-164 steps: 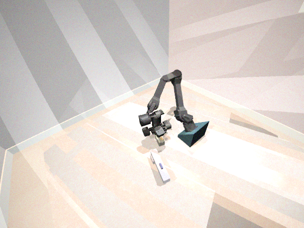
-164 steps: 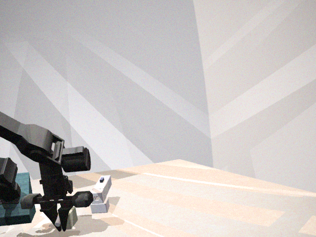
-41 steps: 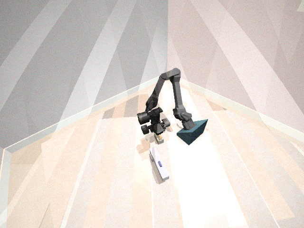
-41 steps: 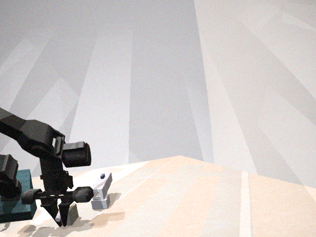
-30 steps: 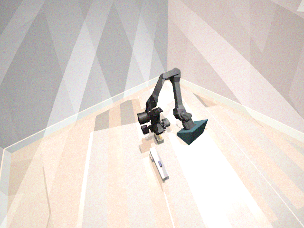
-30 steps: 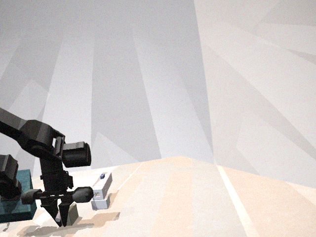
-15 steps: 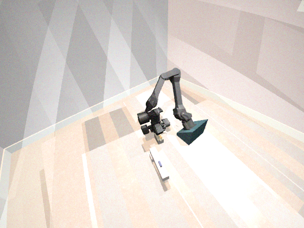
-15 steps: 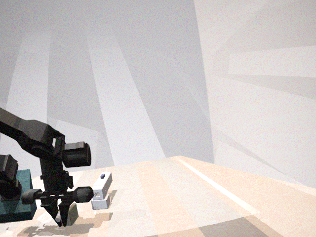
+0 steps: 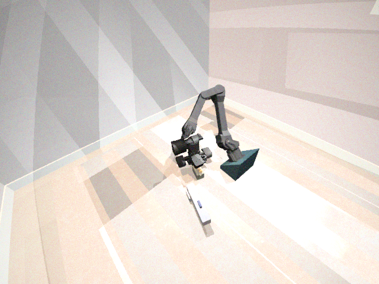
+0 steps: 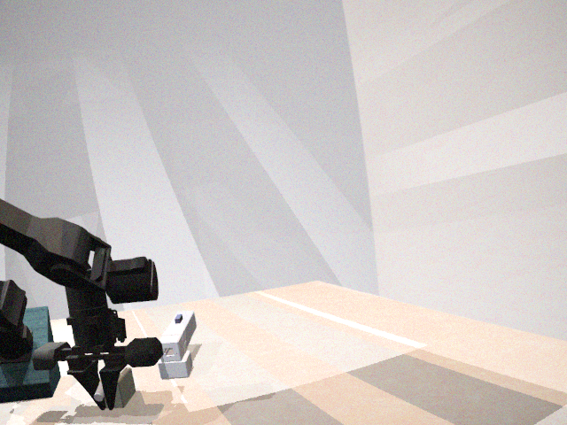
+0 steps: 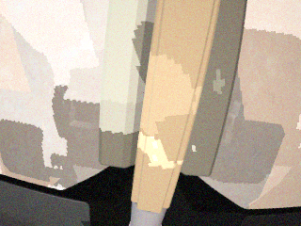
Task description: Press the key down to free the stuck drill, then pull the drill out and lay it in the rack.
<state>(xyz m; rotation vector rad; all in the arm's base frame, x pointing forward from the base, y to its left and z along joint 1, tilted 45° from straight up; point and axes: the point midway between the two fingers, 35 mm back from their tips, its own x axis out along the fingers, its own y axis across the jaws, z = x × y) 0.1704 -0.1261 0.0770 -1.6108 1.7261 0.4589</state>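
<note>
My gripper tip is 5 cm below the drill, 4 cm to the right of it and 1 cm short of it. Round my gripper tip: v-shaped rack (5 cm to the left, 1 cm ahead, 1 cm above); then bluish key (22 cm to the left, 13 cm ahead, 5 cm above); then housing block (19 cm to the left, 13 cm ahead, 4 cm above).
</note>
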